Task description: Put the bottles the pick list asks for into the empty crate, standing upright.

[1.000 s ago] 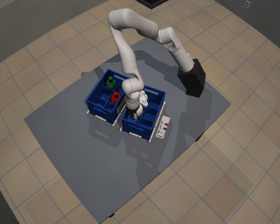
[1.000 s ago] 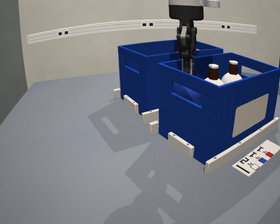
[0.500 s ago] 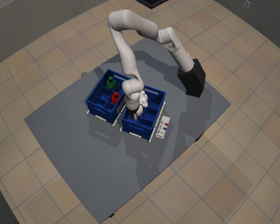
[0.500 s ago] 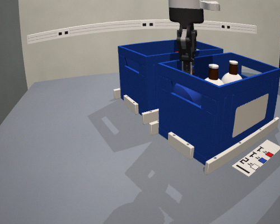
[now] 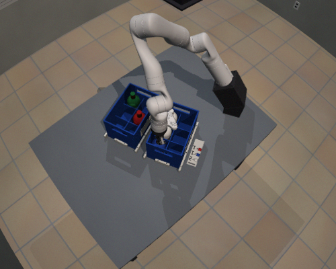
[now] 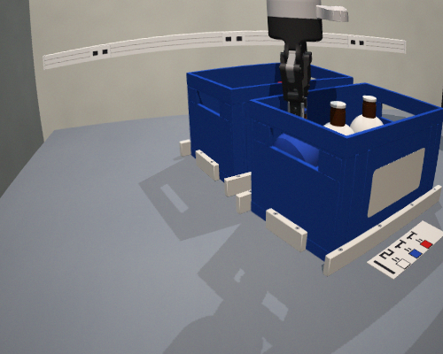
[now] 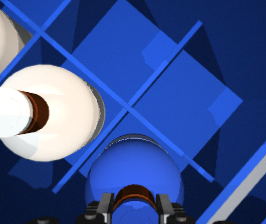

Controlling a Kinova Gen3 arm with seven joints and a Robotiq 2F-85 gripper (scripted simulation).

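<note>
The red-label bottle is 180 mm to the right of my hand, 70 mm below it and 30 mm behind it. From my hand the other things lie so: white bottle: 160 mm behind, 70 mm to the right, 70 mm below; then pick list: 160 mm below, 150 mm behind, 140 mm to the left; then blue-label bottle: 70 mm below.
</note>
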